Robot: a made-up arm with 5 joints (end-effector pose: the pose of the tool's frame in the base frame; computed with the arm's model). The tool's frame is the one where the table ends. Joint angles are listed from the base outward.
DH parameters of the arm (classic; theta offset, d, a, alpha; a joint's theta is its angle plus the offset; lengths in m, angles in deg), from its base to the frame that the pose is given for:
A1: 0 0.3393 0.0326 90
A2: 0 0.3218 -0.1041 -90
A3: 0 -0.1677 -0.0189 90
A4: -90 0.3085 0.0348 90
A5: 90 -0.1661 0.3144 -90
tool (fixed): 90 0.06 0 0
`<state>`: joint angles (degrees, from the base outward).
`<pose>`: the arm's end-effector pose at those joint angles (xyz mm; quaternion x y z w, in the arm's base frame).
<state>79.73 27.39 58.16 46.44 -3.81</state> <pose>649.3 366.4 519.1 0.4056 -0.3240 0.8270 0.2157</pose>
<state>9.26 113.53 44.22 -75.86 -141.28</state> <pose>565.9 -482.3 303.6 0.7110 -0.0711 0.3231 0.6205</pose>
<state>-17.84 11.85 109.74 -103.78 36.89</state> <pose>419.2 -151.0 40.6 -0.7342 0.3730 0.5127 0.2429</pose>
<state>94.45 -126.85 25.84 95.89 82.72</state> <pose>705.7 221.8 570.7 -0.4982 -0.1717 0.6937 0.4909</pose>
